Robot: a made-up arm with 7 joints. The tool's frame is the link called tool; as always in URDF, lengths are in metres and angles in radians. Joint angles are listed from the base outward. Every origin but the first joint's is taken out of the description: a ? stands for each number. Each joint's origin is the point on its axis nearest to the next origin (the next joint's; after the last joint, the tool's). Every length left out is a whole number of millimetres.
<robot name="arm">
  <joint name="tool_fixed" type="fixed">
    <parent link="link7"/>
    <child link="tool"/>
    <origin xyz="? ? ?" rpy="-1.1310 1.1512 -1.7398"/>
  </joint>
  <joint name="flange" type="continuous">
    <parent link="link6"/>
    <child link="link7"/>
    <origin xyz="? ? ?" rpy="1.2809 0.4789 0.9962"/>
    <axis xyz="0 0 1"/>
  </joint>
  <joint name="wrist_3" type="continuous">
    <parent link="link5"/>
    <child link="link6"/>
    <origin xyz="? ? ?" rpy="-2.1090 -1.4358 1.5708"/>
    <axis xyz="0 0 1"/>
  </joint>
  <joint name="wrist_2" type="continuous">
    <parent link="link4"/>
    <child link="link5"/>
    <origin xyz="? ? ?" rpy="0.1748 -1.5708 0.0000"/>
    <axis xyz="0 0 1"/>
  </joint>
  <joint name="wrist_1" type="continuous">
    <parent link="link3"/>
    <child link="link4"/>
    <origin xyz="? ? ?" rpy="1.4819 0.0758 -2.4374"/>
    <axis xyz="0 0 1"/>
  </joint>
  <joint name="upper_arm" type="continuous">
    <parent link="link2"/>
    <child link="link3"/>
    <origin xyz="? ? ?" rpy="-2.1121 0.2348 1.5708"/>
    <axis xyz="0 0 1"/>
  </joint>
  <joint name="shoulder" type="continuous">
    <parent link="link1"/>
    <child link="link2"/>
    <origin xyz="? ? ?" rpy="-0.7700 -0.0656 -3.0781"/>
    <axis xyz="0 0 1"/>
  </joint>
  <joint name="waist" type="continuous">
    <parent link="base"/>
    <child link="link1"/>
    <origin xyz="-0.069 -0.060 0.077" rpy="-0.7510 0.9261 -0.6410"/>
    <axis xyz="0 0 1"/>
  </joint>
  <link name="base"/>
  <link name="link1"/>
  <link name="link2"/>
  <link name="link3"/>
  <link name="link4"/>
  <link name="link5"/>
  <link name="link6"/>
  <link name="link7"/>
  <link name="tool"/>
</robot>
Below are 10 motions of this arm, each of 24 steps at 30 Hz.
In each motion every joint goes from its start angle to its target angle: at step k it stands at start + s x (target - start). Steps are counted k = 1, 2, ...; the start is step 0. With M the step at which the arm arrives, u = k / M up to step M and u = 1 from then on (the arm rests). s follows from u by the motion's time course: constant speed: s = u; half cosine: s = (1 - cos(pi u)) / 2; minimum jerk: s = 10 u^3 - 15 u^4 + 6 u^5.
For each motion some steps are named. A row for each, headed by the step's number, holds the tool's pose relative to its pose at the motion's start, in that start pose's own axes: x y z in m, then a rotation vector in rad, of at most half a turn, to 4 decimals.
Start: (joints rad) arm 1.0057 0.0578 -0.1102 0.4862 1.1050 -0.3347 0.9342
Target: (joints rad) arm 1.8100 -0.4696 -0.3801 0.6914 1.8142 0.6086 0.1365
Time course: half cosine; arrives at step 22
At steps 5, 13, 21, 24:
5: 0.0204 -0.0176 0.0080 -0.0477 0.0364 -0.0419
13: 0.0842 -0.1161 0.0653 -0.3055 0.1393 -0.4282
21: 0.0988 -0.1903 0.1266 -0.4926 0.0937 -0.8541
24: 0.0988 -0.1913 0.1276 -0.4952 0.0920 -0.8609

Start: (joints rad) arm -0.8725 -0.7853 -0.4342 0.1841 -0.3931 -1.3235 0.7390
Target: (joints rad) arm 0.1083 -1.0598 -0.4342 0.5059 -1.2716 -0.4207 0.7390
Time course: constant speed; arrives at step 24
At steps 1, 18, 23, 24:
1: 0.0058 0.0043 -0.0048 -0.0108 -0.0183 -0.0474
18: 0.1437 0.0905 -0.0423 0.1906 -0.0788 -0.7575
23: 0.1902 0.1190 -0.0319 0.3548 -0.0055 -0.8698
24: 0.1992 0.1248 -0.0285 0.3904 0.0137 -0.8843

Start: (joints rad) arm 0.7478 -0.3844 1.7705 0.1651 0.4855 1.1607 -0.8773
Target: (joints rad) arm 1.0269 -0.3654 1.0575 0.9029 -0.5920 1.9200 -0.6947
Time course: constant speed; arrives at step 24
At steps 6, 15, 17, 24:
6: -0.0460 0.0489 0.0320 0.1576 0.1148 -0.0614
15: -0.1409 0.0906 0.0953 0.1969 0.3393 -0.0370
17: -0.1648 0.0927 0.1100 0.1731 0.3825 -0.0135
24: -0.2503 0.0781 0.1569 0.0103 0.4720 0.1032

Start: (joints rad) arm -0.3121 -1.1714 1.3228 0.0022 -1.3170 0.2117 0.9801
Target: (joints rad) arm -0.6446 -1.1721 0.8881 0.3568 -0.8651 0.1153 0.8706
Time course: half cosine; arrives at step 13
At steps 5, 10, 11, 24:
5: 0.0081 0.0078 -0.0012 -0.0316 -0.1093 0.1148
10: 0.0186 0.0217 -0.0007 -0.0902 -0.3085 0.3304
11: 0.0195 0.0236 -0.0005 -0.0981 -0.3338 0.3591
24: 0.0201 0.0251 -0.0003 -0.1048 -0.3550 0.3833

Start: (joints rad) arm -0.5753 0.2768 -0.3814 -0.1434 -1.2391 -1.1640 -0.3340
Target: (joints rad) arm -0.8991 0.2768 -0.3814 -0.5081 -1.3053 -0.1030 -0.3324
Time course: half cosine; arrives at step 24
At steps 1, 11, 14, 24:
1: 0.0000 0.0001 0.0003 -0.0034 0.0003 -0.0032
11: -0.0026 0.0103 0.0331 -0.3379 -0.0018 -0.3124
14: -0.0025 0.0179 0.0464 -0.4841 -0.0255 -0.4440
24: -0.0007 0.0365 0.0683 -0.7451 -0.1088 -0.6826

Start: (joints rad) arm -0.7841 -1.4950 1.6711 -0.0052 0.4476 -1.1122 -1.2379
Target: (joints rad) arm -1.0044 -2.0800 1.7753 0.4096 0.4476 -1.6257 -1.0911
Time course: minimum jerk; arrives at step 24
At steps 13, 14, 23, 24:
13: -0.0361 -0.1301 -0.0549 0.2881 0.2603 -0.0036
14: -0.0449 -0.1453 -0.0650 0.3335 0.2825 0.0036
23: -0.0958 -0.2045 -0.1184 0.5533 0.3417 0.0556
24: -0.0959 -0.2046 -0.1185 0.5538 0.3417 0.0558

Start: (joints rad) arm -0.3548 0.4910 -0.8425 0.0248 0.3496 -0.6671 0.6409
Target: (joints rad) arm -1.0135 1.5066 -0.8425 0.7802 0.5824 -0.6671 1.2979
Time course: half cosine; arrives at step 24
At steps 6, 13, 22, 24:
6: 0.0263 -0.0022 -0.0072 -0.1184 -0.1127 0.1029
13: 0.1078 -0.0009 -0.0083 -0.4490 -0.4957 0.3747
22: 0.1888 0.0159 0.0227 -0.7577 -0.9609 0.5931
24: 0.1919 0.0170 0.0246 -0.7697 -0.9815 0.6005

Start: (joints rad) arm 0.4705 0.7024 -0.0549 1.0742 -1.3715 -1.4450 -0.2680
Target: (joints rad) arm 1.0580 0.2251 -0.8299 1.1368 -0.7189 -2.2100 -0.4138
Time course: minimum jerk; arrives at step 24
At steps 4, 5, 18, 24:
4: 0.0025 0.0016 -0.0055 0.0292 0.0372 0.0358
5: 0.0045 0.0031 -0.0100 0.0537 0.0677 0.0651
18: 0.0488 0.0966 -0.1607 0.9001 0.9793 0.8923
24: 0.0509 0.1160 -0.1793 1.0142 1.1042 0.9905

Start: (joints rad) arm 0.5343 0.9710 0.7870 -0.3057 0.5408 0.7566 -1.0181
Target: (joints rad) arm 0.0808 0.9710 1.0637 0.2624 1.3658 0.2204 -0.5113
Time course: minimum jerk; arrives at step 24
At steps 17, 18, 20, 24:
17: -0.0144 0.0744 -0.0812 -0.9509 -0.1416 1.2192
18: -0.0166 0.0766 -0.0877 -0.9993 -0.1478 1.2891
20: -0.0197 0.0791 -0.0971 -1.0649 -0.1559 1.3870
24: -0.0214 0.0801 -0.1020 -1.0982 -0.1599 1.4382

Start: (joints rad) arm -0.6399 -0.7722 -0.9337 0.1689 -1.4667 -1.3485 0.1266
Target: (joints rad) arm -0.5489 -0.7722 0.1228 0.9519 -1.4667 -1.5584 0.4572
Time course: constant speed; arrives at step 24
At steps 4, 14, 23, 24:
4: -0.0470 -0.0197 0.0114 -0.0890 0.0316 -0.1628
14: -0.1685 -0.0206 0.0463 -0.2928 0.0586 -0.5948
23: -0.2585 0.0342 0.0657 -0.4588 0.0173 -1.0045
24: -0.2663 0.0427 0.0664 -0.4764 0.0088 -1.0508

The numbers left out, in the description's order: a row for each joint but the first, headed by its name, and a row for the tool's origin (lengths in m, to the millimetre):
tool: -0.011 -0.015 0.000
flange: 0.001 0.001 0.000
wrist_3: -0.026 -0.041 0.000
wrist_2: 0.207 -0.049 0.000
wrist_1: -0.060 0.008 0.000
upper_arm: -0.180 -0.010 0.000
shoulder: -0.047 0.025 0.000

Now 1 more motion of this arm.
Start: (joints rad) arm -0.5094 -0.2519 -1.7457 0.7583 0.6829 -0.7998 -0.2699
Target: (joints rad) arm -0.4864 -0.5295 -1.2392 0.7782 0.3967 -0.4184 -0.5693
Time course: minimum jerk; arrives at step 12
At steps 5, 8, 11, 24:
5: -0.0043 0.0213 -0.0517 0.3303 -0.0773 -0.2016
8: 0.0009 0.0733 -0.1106 0.7879 -0.1169 -0.4336
11: 0.0066 0.1058 -0.1319 1.0085 -0.1101 -0.5306
24: 0.0067 0.1067 -0.1324 1.0140 -0.1097 -0.5330

